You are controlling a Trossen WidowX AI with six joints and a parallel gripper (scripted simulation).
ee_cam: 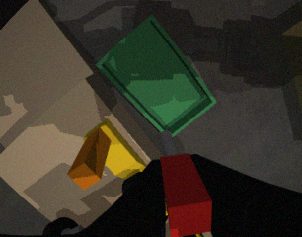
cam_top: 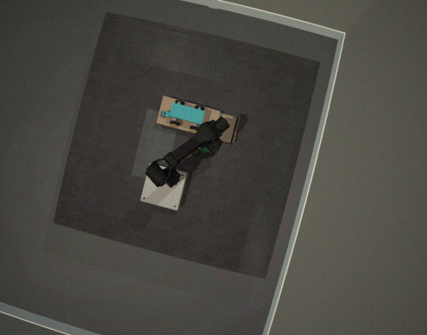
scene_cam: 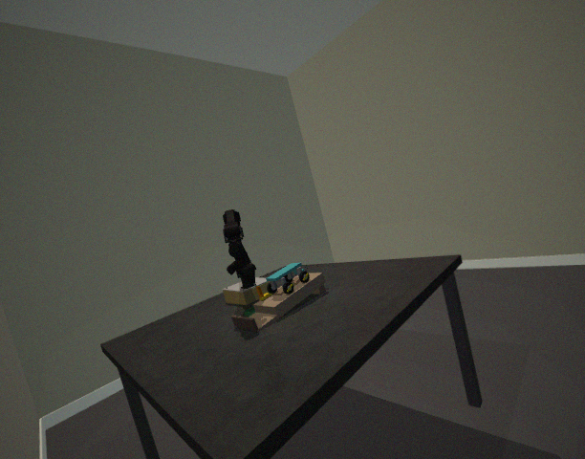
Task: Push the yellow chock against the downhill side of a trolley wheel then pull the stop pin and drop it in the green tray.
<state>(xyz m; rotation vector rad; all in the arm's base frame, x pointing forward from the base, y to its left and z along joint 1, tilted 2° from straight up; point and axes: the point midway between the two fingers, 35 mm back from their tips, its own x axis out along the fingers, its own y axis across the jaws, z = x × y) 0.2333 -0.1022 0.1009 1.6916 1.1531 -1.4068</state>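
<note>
My gripper tip is right at the red-headed stop pin. Round my gripper tip: teal trolley 100 mm ahead, 110 mm to the left, 20 mm below; then raised end wall 110 mm ahead, 150 mm to the right, 100 mm below; then yellow chock 50 mm ahead, 10 mm to the left, 50 mm below.
</note>
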